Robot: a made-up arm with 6 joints.
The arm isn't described. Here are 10 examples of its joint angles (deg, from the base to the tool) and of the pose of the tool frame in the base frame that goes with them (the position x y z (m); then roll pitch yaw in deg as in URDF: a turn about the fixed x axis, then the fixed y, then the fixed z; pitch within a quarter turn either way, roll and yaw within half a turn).
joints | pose
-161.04 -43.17 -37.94 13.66 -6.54 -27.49 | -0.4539 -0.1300 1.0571 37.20 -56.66 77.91
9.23 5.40 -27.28 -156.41 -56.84 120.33 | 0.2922 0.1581 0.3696 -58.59 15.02 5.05
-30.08 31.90 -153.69 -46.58 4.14 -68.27 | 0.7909 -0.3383 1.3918 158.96 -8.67 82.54
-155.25 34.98 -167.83 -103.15 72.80 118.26 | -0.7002 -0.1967 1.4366 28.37 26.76 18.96
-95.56 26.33 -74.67 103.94 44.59 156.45 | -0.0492 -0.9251 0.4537 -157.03 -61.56 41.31
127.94 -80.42 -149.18 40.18 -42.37 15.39 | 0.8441 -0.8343 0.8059 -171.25 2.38 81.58
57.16 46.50 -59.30 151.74 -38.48 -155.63 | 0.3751 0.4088 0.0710 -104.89 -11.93 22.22
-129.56 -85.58 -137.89 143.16 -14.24 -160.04 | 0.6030 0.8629 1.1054 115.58 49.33 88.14
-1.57 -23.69 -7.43 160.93 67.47 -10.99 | 0.4804 0.0095 0.4398 -144.32 64.79 133.74
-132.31 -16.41 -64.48 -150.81 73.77 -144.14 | -0.4771 -0.4343 1.0927 66.06 38.85 111.15
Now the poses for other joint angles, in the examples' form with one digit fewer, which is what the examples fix.
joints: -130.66 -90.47 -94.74 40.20 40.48 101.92
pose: 0.483 0.572 1.325 71.8 43.2 -142.3
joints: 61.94 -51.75 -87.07 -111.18 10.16 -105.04
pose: 0.001 0.109 1.492 123.6 52.9 78.8
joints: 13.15 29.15 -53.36 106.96 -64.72 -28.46
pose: 0.681 -0.049 0.363 -12.1 -49.5 -163.9
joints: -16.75 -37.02 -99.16 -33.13 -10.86 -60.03
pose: 0.126 0.081 1.615 132.1 -2.7 120.5
